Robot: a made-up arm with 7 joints. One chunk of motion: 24 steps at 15 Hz.
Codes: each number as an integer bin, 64 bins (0 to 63) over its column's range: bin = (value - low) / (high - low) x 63, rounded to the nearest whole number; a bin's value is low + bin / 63 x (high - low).
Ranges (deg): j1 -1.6..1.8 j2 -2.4..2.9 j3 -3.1..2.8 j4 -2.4..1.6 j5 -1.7..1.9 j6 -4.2..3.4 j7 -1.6..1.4
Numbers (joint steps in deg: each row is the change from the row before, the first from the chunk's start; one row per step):
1: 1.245 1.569 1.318 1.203 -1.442 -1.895 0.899
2: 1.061 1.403 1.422 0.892 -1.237 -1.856 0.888
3: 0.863 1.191 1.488 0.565 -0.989 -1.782 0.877
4: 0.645 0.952 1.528 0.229 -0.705 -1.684 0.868
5: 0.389 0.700 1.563 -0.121 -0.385 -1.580 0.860
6: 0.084 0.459 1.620 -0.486 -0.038 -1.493 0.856
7: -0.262 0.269 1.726 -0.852 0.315 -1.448 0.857
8: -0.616 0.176 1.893 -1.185 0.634 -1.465 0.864
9: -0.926 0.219 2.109 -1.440 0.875 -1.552 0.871
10: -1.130 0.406 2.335 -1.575 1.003 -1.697 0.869
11: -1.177 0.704 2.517 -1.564 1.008 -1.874 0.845
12: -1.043 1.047 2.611 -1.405 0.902 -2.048 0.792
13: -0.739 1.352 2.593 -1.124 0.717 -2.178 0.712
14: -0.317 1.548 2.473 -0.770 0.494 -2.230 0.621
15: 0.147 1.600 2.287 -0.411 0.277 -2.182 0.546
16: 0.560 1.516 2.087 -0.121 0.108 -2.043 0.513
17: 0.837 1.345 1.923 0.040 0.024 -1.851 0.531
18: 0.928 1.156 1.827 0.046 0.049 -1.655 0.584
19: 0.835 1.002 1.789 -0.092 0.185 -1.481 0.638
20: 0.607 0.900 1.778 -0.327 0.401 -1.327 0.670
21: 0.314 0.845 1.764 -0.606 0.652 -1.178 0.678
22: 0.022 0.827 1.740 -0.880 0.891 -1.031 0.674
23: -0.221 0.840 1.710 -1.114 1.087 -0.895 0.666
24: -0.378 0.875 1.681 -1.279 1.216 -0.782 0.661
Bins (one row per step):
1: 53 47 47 57 5 19 52
2: 49 45 48 52 8 19 52
3: 46 43 49 47 12 20 52
4: 42 40 49 41 17 21 52
5: 37 37 50 36 23 22 52
6: 31 34 50 30 29 22 52
7: 25 32 52 24 35 23 52
8: 18 31 53 19 41 23 52
9: 12 31 56 15 45 22 52
10: 9 33 58 13 47 21 52
11: 8 37 60 13 47 19 51
12: 10 41 61 16 46 18 50
13: 16 45 61 20 42 17 49
14: 24 47 60 26 38 16 47
15: 32 48 58 31 35 17 45
16: 40 47 55 36 32 18 44
17: 45 45 54 38 30 19 45
18: 47 42 53 39 31 21 46
19: 45 40 52 36 33 23 47
20: 41 39 52 33 37 24 48
21: 35 39 52 28 41 25 48
22: 30 38 52 24 45 26 48
23: 26 39 51 20 49 27 48
24: 23 39 51 18 51 28 47

